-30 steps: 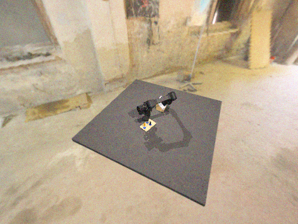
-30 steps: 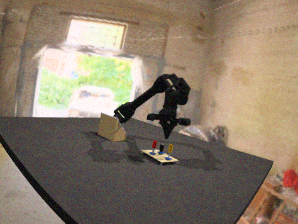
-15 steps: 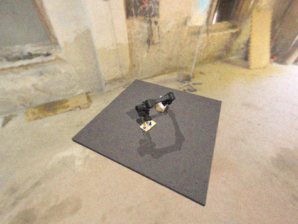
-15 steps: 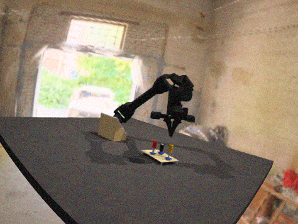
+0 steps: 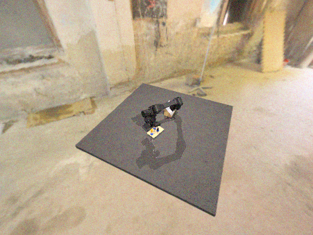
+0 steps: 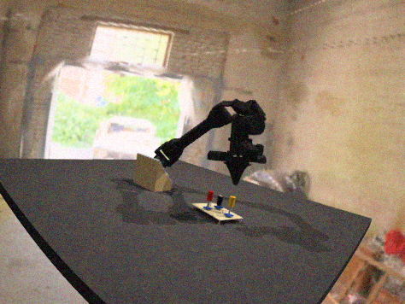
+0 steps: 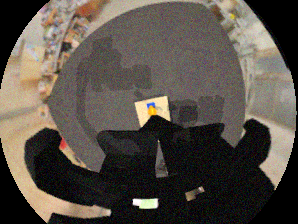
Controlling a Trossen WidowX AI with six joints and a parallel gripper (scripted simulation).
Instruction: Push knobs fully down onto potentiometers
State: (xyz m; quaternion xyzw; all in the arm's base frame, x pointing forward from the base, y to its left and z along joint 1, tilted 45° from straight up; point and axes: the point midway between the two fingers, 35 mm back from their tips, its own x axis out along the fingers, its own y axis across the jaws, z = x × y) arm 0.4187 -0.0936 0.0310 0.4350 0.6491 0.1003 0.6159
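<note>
My gripper tip is now 5 cm above the yellow knob. Round my gripper tip: black knob (7 cm below, 7 cm behind, 4 cm to the left).
</note>
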